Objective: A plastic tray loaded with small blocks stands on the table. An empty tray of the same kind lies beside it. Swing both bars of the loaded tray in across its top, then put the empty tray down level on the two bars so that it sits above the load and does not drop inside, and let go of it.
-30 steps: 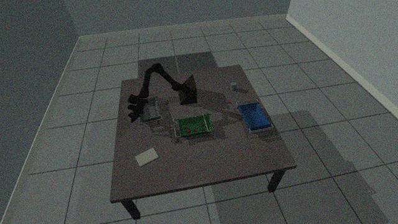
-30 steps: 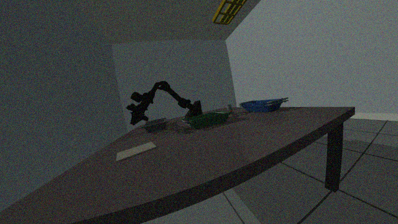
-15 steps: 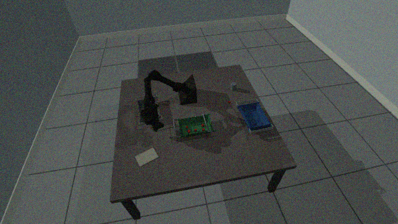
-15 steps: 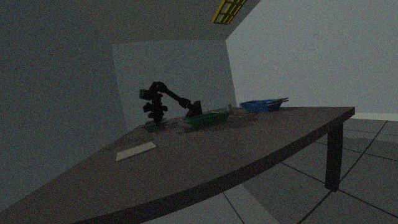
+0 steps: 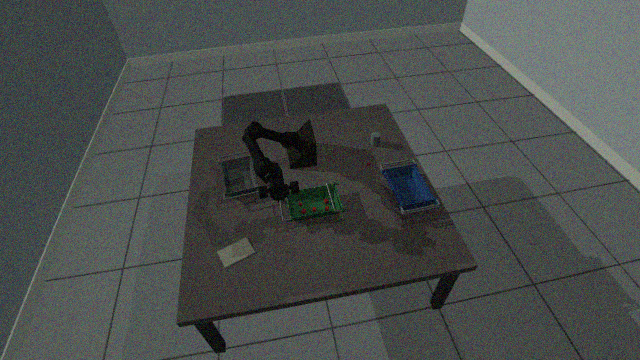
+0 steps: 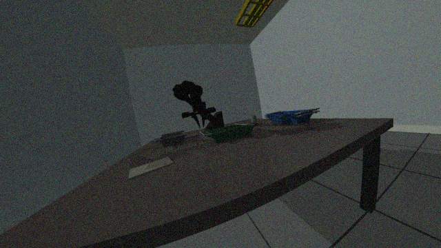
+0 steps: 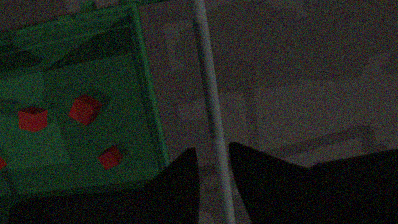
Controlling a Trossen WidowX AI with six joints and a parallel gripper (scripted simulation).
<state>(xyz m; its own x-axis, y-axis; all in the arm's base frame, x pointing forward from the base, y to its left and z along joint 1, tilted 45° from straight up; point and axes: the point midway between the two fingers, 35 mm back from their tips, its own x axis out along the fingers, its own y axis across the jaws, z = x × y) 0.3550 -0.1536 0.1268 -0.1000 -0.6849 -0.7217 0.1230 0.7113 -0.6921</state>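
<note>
My gripper tip is now 30 cm past the grey tray, 18 cm to the left of it and 5 cm above it. The rest, counted from my gripper tip: red block 54 cm to the left, 19 cm behind, 9 cm below; then pale flat card 26 cm to the right, 16 cm ahead, 9 cm below.
</note>
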